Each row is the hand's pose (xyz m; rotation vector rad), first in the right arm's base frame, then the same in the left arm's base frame.
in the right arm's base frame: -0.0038 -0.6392 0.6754 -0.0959 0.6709 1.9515
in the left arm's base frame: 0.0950 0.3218 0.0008 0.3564 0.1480 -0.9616
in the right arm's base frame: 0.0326 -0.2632 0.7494 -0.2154 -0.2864 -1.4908
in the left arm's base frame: 0.1352 -0.0354 0.1384 0.2854 0.0448 1.7700
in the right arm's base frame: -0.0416 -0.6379 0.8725 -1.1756 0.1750 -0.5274
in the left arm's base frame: 0.1541 0.3623 0.1883 -0.0128 -1.2970 2.4048
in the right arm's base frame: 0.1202 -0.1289 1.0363 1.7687 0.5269 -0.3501
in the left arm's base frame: 0.1057 -0.1275 0.4525 -0.8146 2.4466 1.6842
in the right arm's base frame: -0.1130 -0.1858 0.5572 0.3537 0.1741 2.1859
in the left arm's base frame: 0.2700 -0.1225 -0.0575 -0.0463 -0.2410 -0.7321
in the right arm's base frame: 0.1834 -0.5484 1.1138 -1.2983 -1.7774 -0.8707
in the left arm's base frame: -0.0228 0.2838 0.4700 1.8404 -0.9868 1.0198
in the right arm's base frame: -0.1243 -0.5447 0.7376 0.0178 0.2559 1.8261
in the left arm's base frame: 0.2367 0.2604 0.0597 0.0078 -0.0002 -1.1354
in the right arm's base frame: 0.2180 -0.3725 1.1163 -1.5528 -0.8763 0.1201
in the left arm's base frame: -0.0247 0.1081 0.5055 -1.4824 1.8122 -2.0061
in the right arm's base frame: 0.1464 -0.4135 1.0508 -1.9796 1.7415 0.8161
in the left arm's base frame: 0.0306 0.1472 0.4248 1.3630 1.9853 -0.6946
